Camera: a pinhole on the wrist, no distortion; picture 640 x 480 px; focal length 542.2 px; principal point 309.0 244.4 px. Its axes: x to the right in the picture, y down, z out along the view. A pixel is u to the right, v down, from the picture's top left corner.
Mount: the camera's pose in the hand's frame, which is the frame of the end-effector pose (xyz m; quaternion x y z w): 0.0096 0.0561 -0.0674 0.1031 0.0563 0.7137 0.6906
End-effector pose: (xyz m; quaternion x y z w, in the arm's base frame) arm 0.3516 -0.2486 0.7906 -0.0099 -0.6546 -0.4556 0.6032
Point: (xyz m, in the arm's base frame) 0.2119 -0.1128 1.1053
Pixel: 543.0 19.0
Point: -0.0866 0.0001 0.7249
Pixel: 150.9 453.6
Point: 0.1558 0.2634 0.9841
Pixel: 612.5 445.1
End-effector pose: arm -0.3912 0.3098 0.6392 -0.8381 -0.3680 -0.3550 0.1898
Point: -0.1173 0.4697 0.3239
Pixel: 421.3 406.2
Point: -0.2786 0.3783 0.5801
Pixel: 308.6 276.3
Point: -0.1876 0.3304 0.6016
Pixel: 569.6 170.9
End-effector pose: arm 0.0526 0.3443 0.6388 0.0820 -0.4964 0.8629 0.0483
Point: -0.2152 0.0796 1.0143
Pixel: 131.2 33.3
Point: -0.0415 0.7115 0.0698
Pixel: behind the camera
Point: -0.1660 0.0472 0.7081
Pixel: 437.2 41.8
